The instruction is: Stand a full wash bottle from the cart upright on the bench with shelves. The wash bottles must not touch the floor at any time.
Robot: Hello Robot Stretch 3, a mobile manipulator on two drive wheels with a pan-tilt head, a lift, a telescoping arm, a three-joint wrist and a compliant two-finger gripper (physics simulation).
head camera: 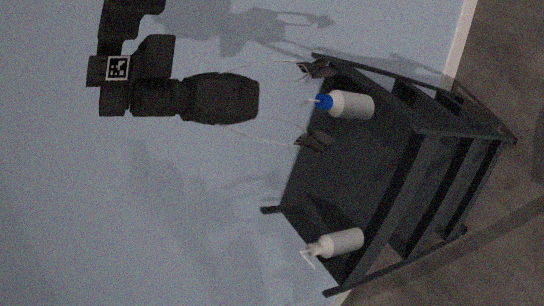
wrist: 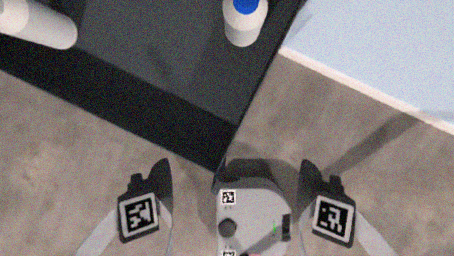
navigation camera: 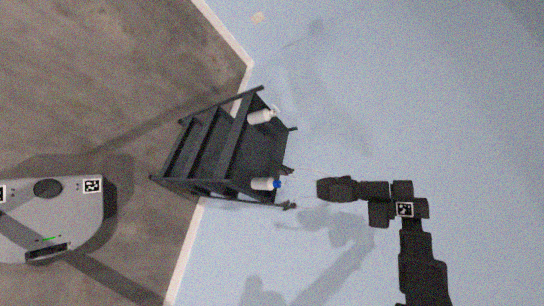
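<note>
A white wash bottle with a blue cap stands upright on the top shelf of the dark cart, near one end. A second white wash bottle with a pale cap stands near the other end. How full they are cannot be told. My gripper is open and empty. Its fingers appear on either side of the blue cap's nozzle in the head view, but the wrist view shows that bottle beyond the fingertips. The bench with shelves does not show.
A light blue wall with a pale skirting runs behind the cart. My base stands on the brown floor beside the cart. The cart has lower shelves and raised edges.
</note>
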